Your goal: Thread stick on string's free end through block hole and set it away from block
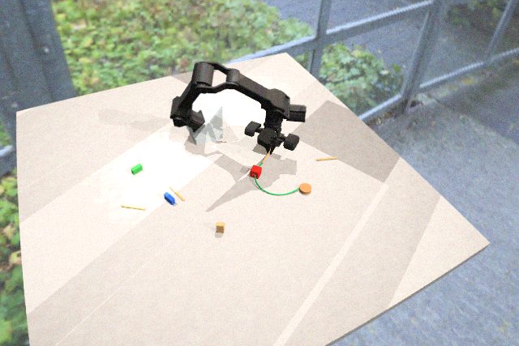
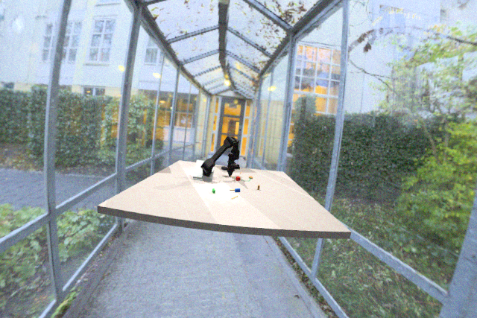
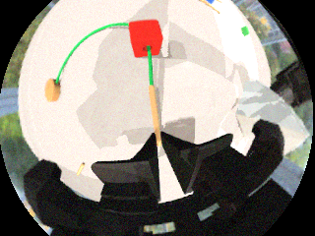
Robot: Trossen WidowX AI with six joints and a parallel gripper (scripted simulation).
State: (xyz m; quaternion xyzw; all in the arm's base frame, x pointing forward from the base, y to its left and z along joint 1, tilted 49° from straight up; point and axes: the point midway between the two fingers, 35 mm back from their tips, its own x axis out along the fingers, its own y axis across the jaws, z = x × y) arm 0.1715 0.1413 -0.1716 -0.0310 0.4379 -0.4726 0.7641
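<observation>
My gripper tip is 3 cm short of the thin wooden stick, 3 cm to the left of it and 1 cm below it. The rest, counted from my gripper tip: red block (9 cm ahead, 8 cm to the right, 2 cm above); then wooden block (27 cm ahead, 26 cm to the right, 2 cm above); then round wooden button (20 cm ahead, 5 cm to the left, 1 cm above).
</observation>
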